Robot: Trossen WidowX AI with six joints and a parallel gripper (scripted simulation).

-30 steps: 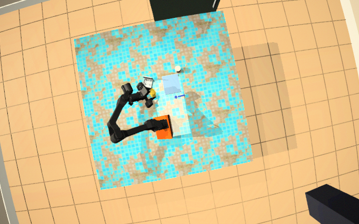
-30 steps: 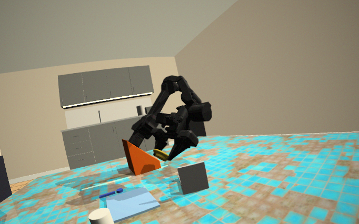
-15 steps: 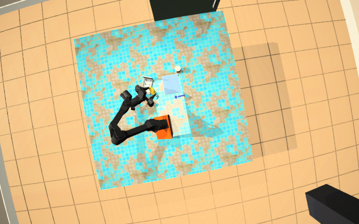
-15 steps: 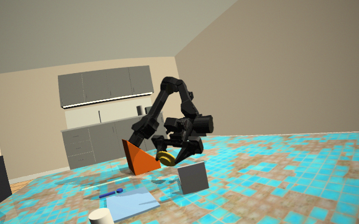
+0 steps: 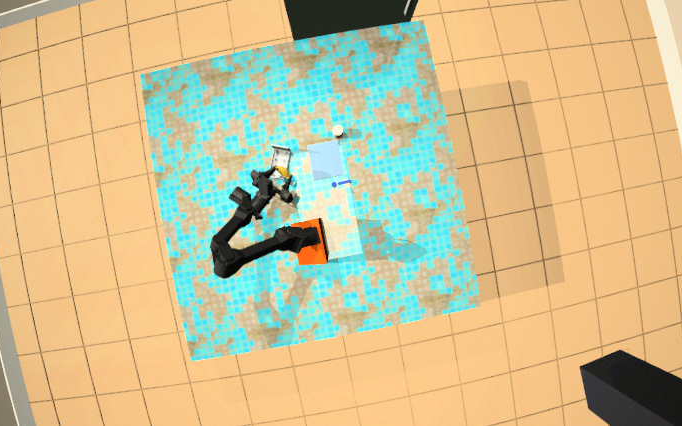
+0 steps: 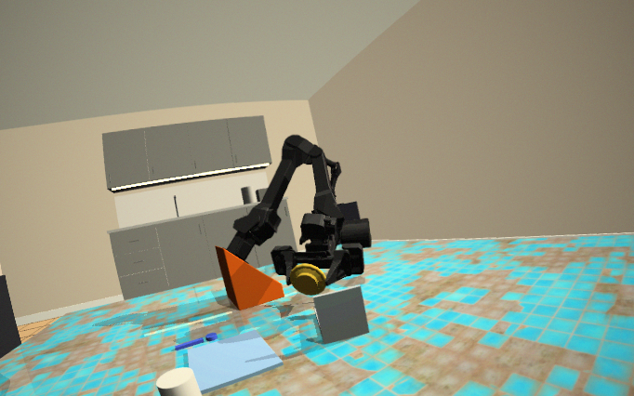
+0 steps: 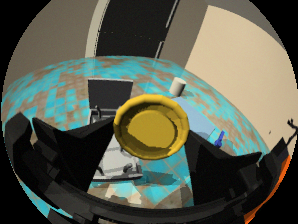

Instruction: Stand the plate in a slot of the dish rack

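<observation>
The dish rack is 5 cm ahead of my gripper tip, 2 cm to the left of it and 5 cm below it. The rest, counted from my gripper tip: blue pen (11 cm behind, 20 cm to the right, 7 cm below); then light blue mat (1 cm ahead, 17 cm to the right, 7 cm below); then yellow plate (1 cm to the left).
</observation>
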